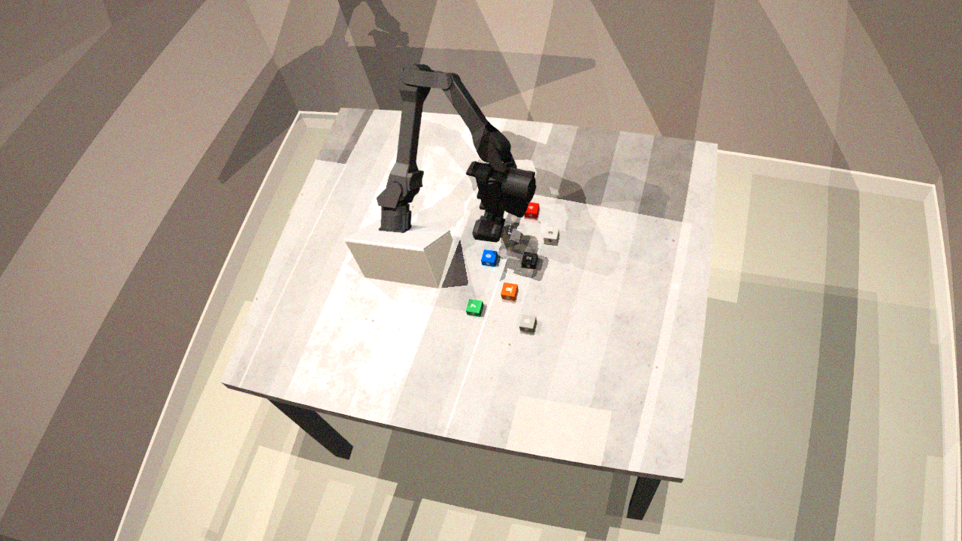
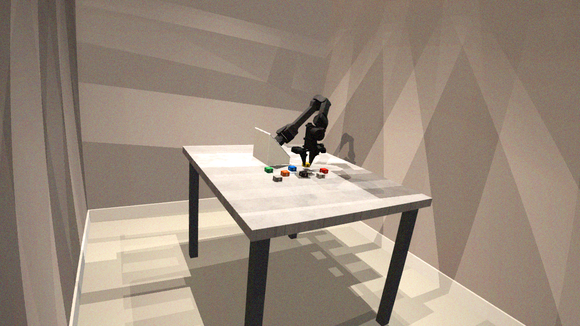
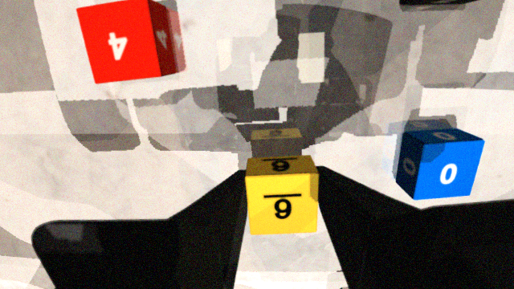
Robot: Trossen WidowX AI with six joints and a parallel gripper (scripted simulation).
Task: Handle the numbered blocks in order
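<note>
My gripper tip is now 220 mm to the left of the green 7 block, 20 mm past it and 10 mm above it. The rest, counted from my gripper tip: yellow block (10 mm behind); blue 0 block (90 mm to the right, 10 mm below, 10 mm behind); red 4 block (70 mm ahead, 60 mm to the left, 10 mm below).
</note>
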